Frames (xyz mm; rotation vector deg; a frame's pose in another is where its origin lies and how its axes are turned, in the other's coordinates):
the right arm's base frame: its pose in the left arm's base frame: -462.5 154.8 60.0 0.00 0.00 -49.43
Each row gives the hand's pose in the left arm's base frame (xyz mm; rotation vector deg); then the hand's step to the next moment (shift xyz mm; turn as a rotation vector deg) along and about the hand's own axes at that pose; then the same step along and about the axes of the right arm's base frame.
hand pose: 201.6 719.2 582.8 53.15 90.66 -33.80
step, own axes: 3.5 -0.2 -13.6 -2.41 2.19 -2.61
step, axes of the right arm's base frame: -14.0 1.4 -0.4 -1.79 2.05 3.16
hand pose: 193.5 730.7 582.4 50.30 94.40 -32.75
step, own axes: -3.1 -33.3 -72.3 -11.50 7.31 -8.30
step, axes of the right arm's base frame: -71.0 -30.9 18.8 -4.73 6.53 13.77
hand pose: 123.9 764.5 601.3 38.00 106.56 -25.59
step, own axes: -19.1 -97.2 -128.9 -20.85 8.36 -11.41
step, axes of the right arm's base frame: -93.6 -116.0 64.9 -4.36 7.63 23.61
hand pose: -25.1 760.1 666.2 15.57 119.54 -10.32
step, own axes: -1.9 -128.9 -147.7 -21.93 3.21 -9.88
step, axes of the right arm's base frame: -33.6 -176.6 78.3 0.06 4.41 23.86
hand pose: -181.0 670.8 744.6 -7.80 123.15 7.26
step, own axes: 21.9 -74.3 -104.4 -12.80 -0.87 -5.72
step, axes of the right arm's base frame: 11.3 -124.4 36.1 2.38 1.15 13.80
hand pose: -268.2 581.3 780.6 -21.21 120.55 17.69
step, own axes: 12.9 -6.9 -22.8 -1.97 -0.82 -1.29
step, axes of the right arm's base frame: -1.6 -27.0 0.4 0.92 -0.37 2.29
